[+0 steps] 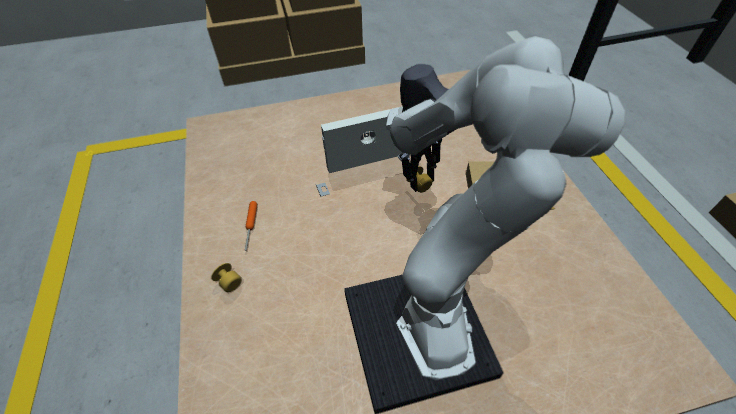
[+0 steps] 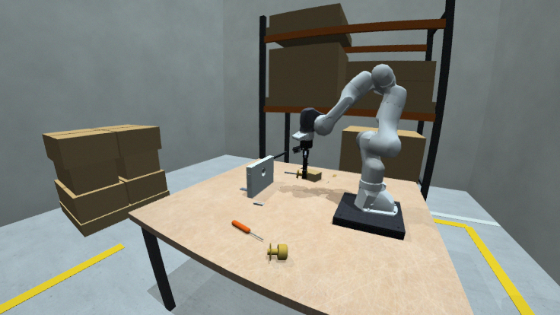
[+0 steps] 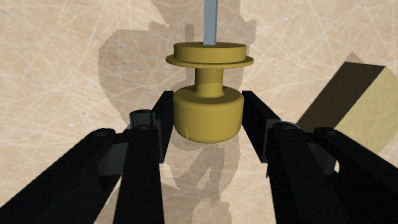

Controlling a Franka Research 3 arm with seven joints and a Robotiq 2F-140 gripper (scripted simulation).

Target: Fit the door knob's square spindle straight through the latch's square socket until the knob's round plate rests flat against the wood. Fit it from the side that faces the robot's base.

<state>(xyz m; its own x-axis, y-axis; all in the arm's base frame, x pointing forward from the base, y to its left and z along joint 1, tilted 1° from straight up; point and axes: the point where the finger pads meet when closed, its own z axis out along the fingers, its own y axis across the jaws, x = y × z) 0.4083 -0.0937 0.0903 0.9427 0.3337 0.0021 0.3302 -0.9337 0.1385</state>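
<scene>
My gripper is now 25 cm short of the grey door panel, 12 cm to the right of it and 2 cm above it. Round my hand: tan block 23 cm to the right, 10 cm below, 3 cm ahead; brass knob 62 cm to the left, 15 cm behind, 10 cm below; orange screwdriver 55 cm to the left, 12 cm below, 3 cm ahead.
</scene>
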